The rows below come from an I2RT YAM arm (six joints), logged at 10 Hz.
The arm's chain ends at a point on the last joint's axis. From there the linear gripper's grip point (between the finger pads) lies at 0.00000 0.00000 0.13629 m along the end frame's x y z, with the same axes.
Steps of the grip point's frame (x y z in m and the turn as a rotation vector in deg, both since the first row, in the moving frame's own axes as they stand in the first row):
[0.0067 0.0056 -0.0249 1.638 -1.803 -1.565]
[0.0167 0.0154 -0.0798 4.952 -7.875 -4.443]
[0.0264 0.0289 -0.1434 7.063 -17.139 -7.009]
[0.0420 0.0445 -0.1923 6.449 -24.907 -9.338]
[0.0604 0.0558 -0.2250 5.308 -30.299 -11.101]
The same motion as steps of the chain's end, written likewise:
[0.0110 0.0094 -0.0248 1.638 -1.803 -1.565]
[0.0358 0.0264 -0.0780 4.952 -7.875 -4.443]
[0.0674 0.0429 -0.1363 7.063 -17.139 -7.009]
[0.1002 0.0545 -0.1788 6.449 -24.907 -9.338]
[0.1298 0.0610 -0.2059 5.308 -30.299 -11.101]

